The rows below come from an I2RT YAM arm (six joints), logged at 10 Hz.
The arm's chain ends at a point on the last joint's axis. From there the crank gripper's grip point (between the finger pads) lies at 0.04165 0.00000 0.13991 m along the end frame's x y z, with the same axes.
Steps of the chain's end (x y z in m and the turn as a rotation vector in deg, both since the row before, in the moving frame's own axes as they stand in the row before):
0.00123 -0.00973 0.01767 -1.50 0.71 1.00
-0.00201 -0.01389 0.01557 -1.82 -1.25 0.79
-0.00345 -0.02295 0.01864 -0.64 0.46 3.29
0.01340 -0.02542 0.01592 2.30 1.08 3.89
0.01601 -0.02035 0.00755 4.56 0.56 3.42
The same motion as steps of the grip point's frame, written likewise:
0.00292 -0.00533 0.01709 -1.50 0.71 1.00
-0.00511 -0.00888 0.01637 -1.82 -1.25 0.79
-0.00244 -0.01897 0.01828 -0.64 0.46 3.29
0.01612 -0.02810 0.01505 2.30 1.08 3.89
0.01763 -0.02893 0.00679 4.56 0.56 3.42

